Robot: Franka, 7 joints.
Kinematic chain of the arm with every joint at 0, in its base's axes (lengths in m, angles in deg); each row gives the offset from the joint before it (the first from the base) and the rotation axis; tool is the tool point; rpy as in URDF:
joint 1: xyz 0 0 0.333 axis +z
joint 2: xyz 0 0 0 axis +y
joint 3: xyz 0 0 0.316 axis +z
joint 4: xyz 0.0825 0 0 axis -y
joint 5: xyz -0.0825 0 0.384 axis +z
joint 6: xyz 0 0 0 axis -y
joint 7: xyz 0.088 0 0 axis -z
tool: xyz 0 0 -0.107 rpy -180 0 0
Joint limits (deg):
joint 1: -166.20..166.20
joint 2: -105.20..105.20
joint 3: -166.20..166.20
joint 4: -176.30..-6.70
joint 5: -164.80..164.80
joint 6: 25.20..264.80
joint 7: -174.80..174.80
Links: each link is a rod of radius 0.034 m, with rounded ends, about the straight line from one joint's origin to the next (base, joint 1, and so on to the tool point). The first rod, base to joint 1, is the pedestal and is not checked.
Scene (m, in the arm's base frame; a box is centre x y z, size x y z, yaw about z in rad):
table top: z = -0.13
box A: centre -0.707 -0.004 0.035 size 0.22 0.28 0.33 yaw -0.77
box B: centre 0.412 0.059 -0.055 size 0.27 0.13 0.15 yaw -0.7
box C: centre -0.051 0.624 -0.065 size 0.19 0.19 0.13 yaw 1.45
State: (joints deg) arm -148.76 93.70 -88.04 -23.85 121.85 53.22 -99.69
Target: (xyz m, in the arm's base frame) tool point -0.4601 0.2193 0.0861
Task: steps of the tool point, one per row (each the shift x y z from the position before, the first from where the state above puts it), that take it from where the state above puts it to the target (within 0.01 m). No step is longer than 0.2 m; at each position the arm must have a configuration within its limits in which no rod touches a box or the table.
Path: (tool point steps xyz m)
1: -0.0681 0.0823 0.1216
2: -0.0337 0.1020 0.1359
3: 0.0096 0.1145 0.1425
4: 0.0581 0.1183 0.1390
5: 0.1073 0.1111 0.1245
6: -0.0809 0.0005 -0.1723
7: -0.0264 0.0080 -0.1789
8: 0.0244 0.0139 -0.1676
9: 0.0657 0.0172 -0.1424
10: 0.0483 -0.0063 -0.0237
11: 0.0517 -0.0176 -0.0289
12: 0.0539 -0.0282 -0.0285

